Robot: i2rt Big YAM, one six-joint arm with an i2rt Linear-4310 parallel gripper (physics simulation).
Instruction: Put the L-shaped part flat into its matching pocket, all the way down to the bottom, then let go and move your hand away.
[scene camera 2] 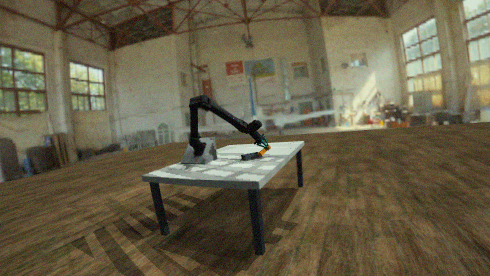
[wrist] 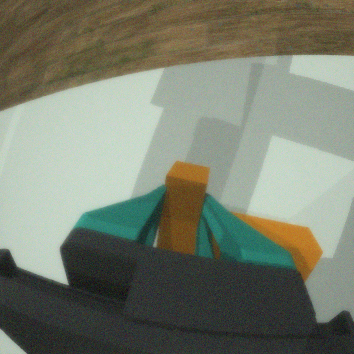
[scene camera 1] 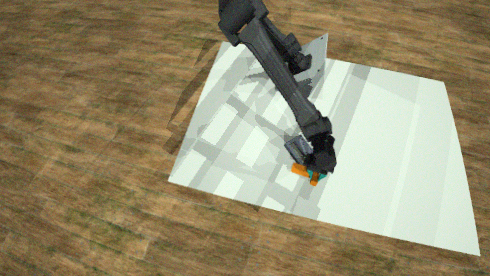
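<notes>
The orange L-shaped part (scene camera 1: 300,170) (scene camera 2: 264,151) (wrist: 184,210) is held by one arm between the teal fingertips of my gripper (scene camera 1: 315,176) (scene camera 2: 266,145) (wrist: 183,196), which is shut on it. Its other arm sticks out to the right in the wrist view. The part is off the table, beside the dark grey pocket block (scene camera 1: 298,149) (scene camera 2: 250,156), on the side toward the near table edge in scene camera 1. The block is partly covered by the gripper there, so the pocket's inside is mostly hidden. The block does not show in the wrist view.
The white table (scene camera 1: 390,150) (scene camera 2: 225,184) (wrist: 75,130) carries the block and the arm's slanted grey base plate (scene camera 1: 317,57) (scene camera 2: 206,155). The table's edge lies a short way beyond the gripper in the wrist view. Bands of shadow cross the table top.
</notes>
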